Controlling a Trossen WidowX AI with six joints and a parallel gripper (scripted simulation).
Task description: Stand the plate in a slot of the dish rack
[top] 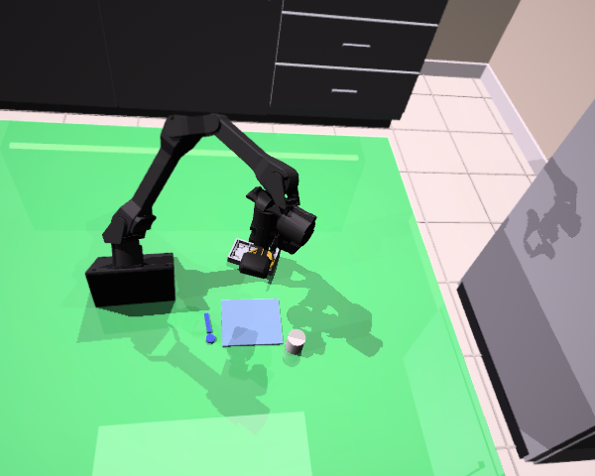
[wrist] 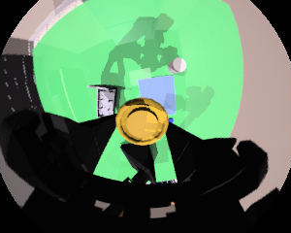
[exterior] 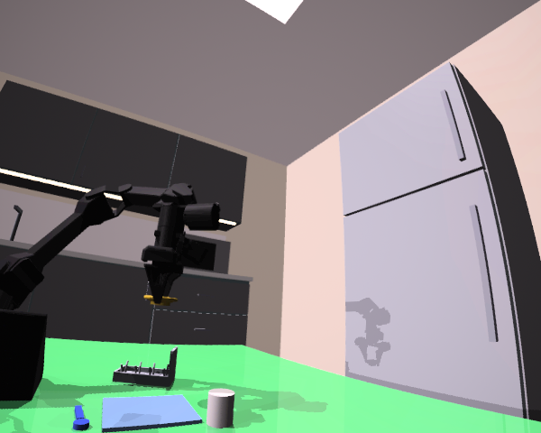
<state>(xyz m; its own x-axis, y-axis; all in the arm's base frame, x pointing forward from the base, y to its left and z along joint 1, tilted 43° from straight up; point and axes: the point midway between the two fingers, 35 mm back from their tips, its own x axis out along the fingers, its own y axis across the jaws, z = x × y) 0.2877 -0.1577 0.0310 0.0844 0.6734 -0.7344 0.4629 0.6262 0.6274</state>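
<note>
The grey dish rack is 30 mm ahead of my gripper tip, 140 mm to the left of it and 160 mm below it. Also, from my gripper tip: light blue mat 20 mm behind, 50 mm to the right, 180 mm below; then white cup 70 mm ahead, 140 mm to the right, 160 mm below; then yellow plate 10 mm above.
</note>
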